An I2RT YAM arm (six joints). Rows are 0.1 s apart.
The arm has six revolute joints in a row. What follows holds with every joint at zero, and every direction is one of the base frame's. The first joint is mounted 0.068 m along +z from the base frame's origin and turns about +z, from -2.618 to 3.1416 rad. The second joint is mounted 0.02 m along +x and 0.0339 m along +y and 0.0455 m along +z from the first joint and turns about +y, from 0 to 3.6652 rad. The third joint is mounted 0.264 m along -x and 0.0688 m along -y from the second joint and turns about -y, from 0 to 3.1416 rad. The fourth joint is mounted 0.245 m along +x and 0.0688 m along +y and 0.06 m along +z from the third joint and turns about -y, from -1.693 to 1.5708 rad. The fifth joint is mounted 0.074 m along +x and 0.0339 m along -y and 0.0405 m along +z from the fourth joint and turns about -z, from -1.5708 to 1.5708 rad. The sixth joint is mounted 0.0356 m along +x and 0.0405 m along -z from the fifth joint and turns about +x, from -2.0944 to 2.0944 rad. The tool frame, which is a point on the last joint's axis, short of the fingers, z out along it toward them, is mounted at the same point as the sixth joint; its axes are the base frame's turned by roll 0, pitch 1.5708 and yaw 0 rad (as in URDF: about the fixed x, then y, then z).
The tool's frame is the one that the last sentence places.
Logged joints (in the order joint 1, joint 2, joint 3, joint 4, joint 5, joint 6), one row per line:
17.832 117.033 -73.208 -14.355 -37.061 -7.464
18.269 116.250 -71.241 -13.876 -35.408 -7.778
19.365 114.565 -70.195 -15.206 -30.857 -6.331
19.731 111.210 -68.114 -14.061 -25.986 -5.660
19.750 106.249 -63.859 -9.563 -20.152 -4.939
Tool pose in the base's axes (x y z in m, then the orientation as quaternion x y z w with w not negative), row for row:
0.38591 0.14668 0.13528 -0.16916 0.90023 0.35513 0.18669
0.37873 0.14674 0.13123 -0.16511 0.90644 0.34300 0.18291
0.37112 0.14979 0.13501 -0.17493 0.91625 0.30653 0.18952
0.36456 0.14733 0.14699 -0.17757 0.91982 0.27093 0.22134
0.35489 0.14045 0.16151 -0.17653 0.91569 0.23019 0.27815
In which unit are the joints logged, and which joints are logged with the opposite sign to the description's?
The joints are logged in degrees. Opposite sign: joint 3, joint 6.
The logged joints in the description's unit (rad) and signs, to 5 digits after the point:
0.31123 2.04261 1.27772 -0.25054 -0.64684 0.13027
0.31885 2.02895 1.24339 -0.24218 -0.61799 0.13575
0.33798 1.99954 1.22513 -0.26539 -0.53856 0.11050
0.34437 1.94098 1.18881 -0.24541 -0.45354 0.09879
0.34470 1.85439 1.11455 -0.16691 -0.35172 0.08620

